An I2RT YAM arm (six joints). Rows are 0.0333 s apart.
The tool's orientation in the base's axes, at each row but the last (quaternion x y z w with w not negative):
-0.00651 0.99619 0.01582 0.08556
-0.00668 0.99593 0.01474 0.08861
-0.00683 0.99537 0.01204 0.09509
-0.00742 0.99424 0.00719 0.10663
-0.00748 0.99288 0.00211 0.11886
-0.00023 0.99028 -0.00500 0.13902
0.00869 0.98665 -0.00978 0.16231
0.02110 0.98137 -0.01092 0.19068
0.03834 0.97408 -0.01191 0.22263
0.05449 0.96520 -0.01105 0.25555
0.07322 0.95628 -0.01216 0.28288
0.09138 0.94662 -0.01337 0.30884
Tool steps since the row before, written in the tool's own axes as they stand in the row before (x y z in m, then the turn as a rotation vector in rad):
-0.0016 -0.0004 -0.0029 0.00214 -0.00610 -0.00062
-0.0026 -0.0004 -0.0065 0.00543 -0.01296 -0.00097
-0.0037 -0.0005 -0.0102 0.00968 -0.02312 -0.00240
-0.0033 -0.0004 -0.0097 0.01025 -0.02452 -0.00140
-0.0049 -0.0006 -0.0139 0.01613 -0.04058 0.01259
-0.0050 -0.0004 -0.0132 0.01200 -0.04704 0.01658
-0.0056 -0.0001 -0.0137 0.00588 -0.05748 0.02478
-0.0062 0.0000 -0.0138 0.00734 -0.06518 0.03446
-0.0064 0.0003 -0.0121 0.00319 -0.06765 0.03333
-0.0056 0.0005 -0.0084 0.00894 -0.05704 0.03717
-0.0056 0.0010 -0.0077 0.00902 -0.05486 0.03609
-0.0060 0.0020 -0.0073 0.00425 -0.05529 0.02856
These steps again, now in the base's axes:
0.0011 -0.0005 0.0031 -0.00212 -0.00614 0.00006
0.0014 -0.0006 0.0068 -0.00531 -0.01304 -0.00037
0.0017 -0.0007 0.0107 -0.00959 -0.02328 0.00000
0.0012 -0.0005 0.0102 -0.00991 -0.02467 -0.00112
0.0015 -0.0006 0.0147 -0.01208 -0.04073 -0.01614
0.0012 -0.0003 0.0141 -0.00702 -0.04722 -0.01877
0.0009 0.0001 0.0148 0.00120 -0.05793 -0.02441
0.0006 0.0002 0.0151 0.00311 -0.06585 -0.03382
0.0005 0.0003 0.0137 0.00615 -0.06855 -0.03099
0.0008 0.0004 0.0101 0.00425 -0.05763 -0.03710
0.0006 0.0007 0.0095 0.00392 -0.05539 -0.03620
0.0009 0.0016 0.0095 0.00324 -0.05598 -0.02732

